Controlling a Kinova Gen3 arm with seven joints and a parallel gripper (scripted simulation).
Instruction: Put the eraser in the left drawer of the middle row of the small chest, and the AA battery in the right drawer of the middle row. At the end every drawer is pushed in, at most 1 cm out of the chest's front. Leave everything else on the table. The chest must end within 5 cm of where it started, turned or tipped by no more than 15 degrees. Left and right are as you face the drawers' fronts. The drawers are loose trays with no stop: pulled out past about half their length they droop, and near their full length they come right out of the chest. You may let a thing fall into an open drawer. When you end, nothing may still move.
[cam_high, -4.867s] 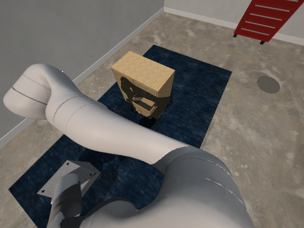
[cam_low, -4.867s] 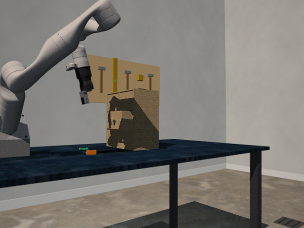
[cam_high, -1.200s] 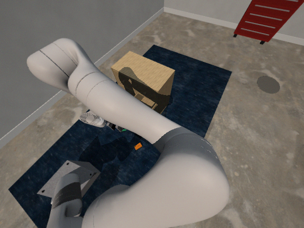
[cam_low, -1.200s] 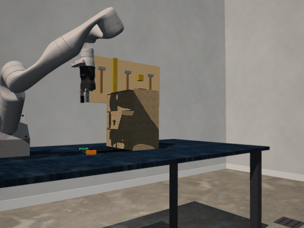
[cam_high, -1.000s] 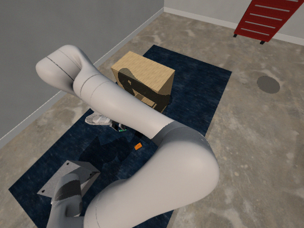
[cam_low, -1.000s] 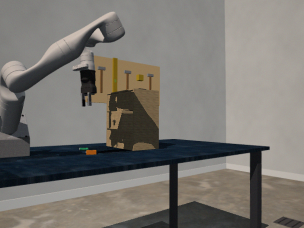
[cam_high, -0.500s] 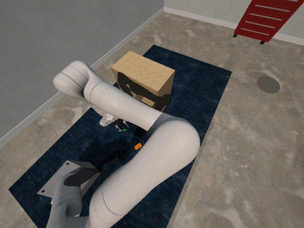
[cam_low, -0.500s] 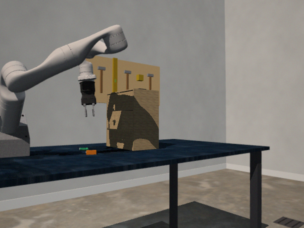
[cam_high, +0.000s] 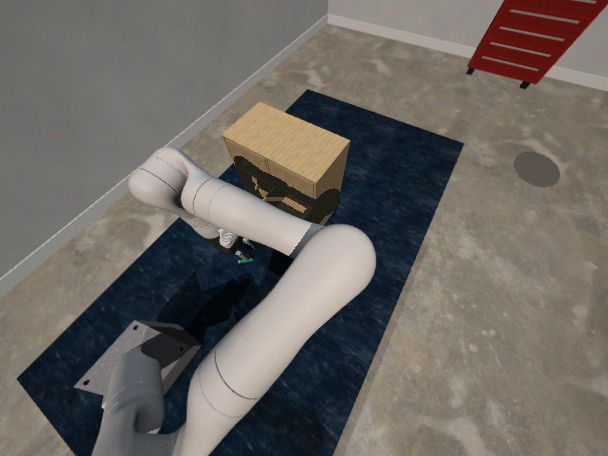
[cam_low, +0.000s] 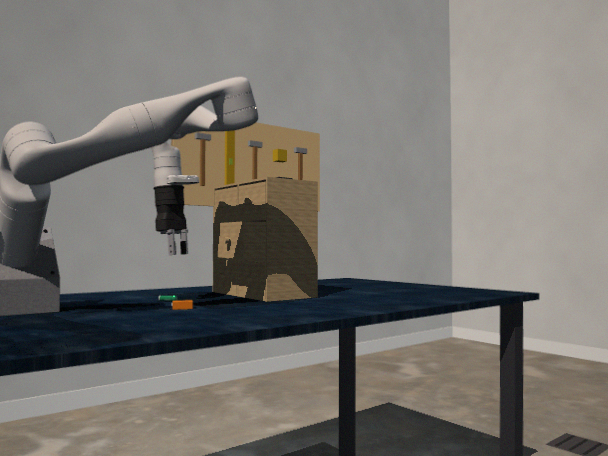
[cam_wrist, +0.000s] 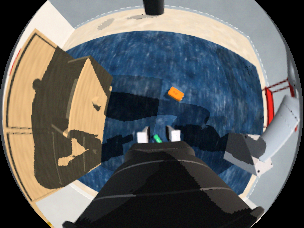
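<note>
The green AA battery lies 13 cm below my hand, 4 cm to the left of it and 1 cm behind it. From my hand the other things lie so: white eraser: 29 cm ahead, 11 cm to the left, 2 cm below; orange block: 13 cm below, 12 cm to the right, 4 cm behind.
</note>
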